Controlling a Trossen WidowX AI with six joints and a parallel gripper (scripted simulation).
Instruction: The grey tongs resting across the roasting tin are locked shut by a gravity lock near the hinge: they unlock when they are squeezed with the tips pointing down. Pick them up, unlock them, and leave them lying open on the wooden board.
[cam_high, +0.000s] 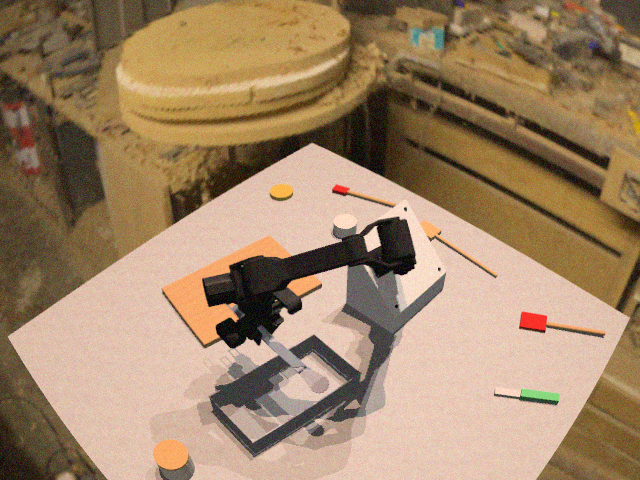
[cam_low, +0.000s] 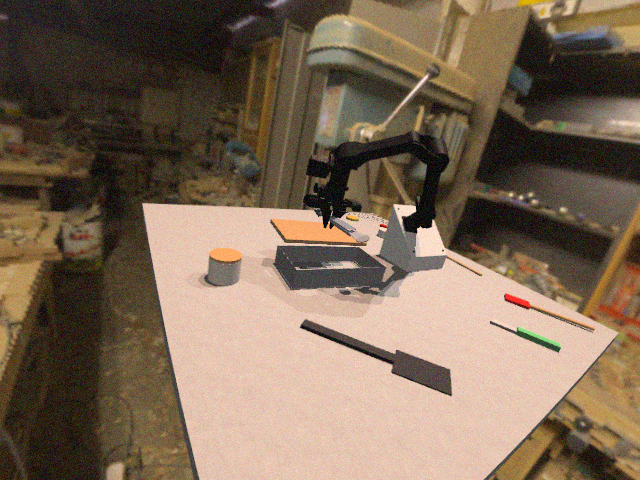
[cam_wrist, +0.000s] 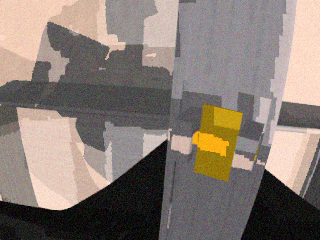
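My gripper tip is 20 mm to the left of the yellow lock piece and 40 mm below it. Round my gripper tip: wooden board 110 mm behind, 260 mm to the right, 110 mm below; then roasting tin 20 mm ahead, 90 mm to the left, 90 mm below; then orange-lidded can 340 mm ahead, 100 mm to the left, 80 mm below.
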